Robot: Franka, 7 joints.
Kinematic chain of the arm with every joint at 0, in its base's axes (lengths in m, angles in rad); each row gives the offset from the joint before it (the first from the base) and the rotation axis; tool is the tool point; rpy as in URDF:
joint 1: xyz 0 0 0.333 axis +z
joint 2: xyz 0 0 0 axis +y
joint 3: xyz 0 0 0.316 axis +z
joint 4: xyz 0.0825 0 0 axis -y
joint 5: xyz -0.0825 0 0.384 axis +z
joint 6: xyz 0 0 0 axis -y
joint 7: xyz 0.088 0 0 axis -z
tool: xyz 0 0 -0.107 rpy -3.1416 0 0
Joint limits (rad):
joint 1: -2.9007..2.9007
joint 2: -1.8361..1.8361
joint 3: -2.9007..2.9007
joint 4: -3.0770..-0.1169
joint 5: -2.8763..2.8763
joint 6: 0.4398..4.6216
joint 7: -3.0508..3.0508
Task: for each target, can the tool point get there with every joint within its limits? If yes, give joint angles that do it. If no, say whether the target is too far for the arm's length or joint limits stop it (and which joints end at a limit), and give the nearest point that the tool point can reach.
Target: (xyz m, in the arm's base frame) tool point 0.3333 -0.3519 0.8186
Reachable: yes | joints 0.5601 -0.0454 -1.0680 -1.5012 1.1619 3.9011 -1.7249
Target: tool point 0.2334 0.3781 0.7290
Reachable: yes | joints -0.4278 1.3675 2.3017 -2.0922 -2.0723 2.3386 -0.0384
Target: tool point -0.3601 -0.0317 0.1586
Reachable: yes | joints 1.1986 -1.0334 1.9550 -2.2481 -2.3881 3.8715 1.2286
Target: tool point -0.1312 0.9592 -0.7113
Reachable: no: too far | nearest point -0.0826 0.6036 -0.2491 | short by 0.585 m
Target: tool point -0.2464 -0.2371 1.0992
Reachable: yes | joints 2.0154 -0.2611 1.3052 -0.5997 -0.1307 2.1740 2.5220
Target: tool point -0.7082 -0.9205 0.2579
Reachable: no: too far | nearest point -0.5220 -0.6785 0.2776 | short by 0.306 m
